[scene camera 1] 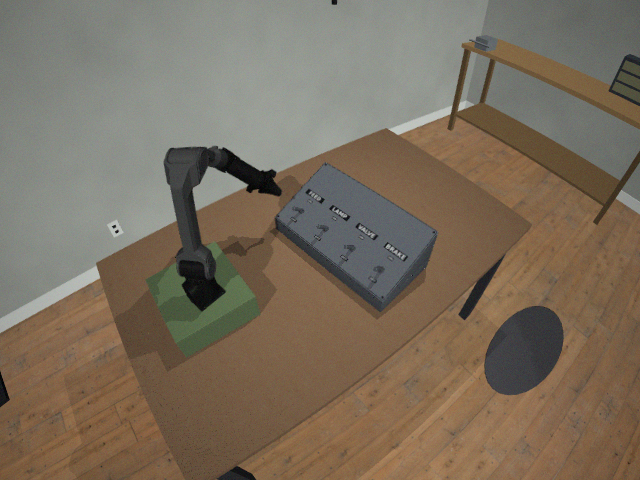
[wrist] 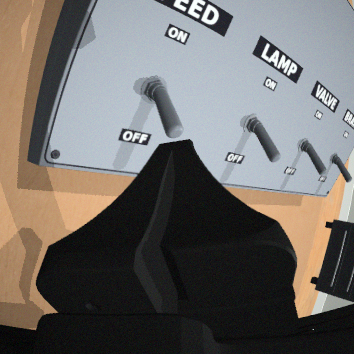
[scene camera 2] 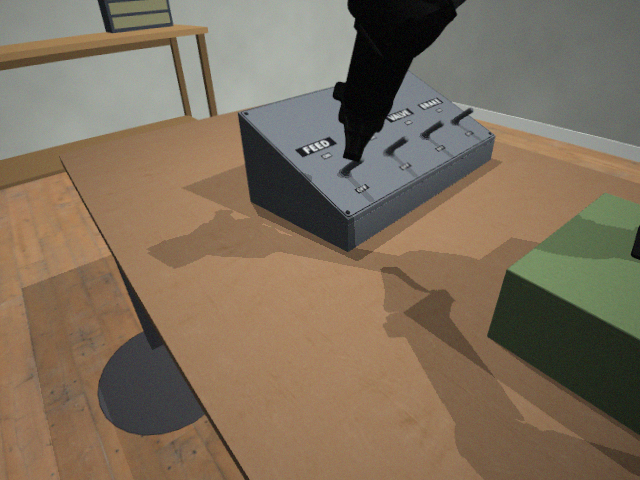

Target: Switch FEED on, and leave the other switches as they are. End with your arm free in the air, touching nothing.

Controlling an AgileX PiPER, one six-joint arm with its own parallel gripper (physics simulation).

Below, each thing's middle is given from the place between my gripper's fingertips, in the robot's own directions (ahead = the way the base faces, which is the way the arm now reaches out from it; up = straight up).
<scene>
Now: hand 110 mm short of the grey sloped switch box [scene camera 2: 293,149], 230 mm to the left of it and 100 mm above it.
</scene>
